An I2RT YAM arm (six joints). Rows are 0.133 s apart.
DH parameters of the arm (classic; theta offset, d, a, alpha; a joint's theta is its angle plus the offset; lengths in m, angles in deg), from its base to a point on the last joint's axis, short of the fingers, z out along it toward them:
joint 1: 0 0.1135 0.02 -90
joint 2: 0 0 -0.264 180
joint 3: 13.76 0 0.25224 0
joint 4: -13.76 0 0.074 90
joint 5: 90 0 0 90
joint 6: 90 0.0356 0 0
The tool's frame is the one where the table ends.
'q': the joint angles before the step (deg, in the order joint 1, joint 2, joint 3, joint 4, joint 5, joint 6). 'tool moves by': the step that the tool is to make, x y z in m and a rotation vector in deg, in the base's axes. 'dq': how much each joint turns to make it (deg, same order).
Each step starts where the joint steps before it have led.
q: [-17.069 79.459 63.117 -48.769 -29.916 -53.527]
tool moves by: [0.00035 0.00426 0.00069 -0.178 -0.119 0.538]
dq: [0.929 -0.270 -0.101 0.166 0.289 0.342]
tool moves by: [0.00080 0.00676 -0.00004 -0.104 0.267 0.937]
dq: [1.490 -0.143 -0.101 -0.030 0.390 0.490]
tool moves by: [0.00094 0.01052 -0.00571 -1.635 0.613 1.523]
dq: [2.482 -0.120 -1.249 0.982 1.976 0.149]
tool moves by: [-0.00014 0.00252 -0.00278 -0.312 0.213 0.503]
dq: [0.567 -0.011 -0.588 0.387 0.343 -0.101]
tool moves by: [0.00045 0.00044 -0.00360 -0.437 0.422 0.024]
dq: [0.176 0.270 -0.510 0.415 0.529 -0.085]
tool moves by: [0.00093 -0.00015 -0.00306 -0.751 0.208 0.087]
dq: [0.093 0.334 -0.352 0.476 0.710 -0.352]
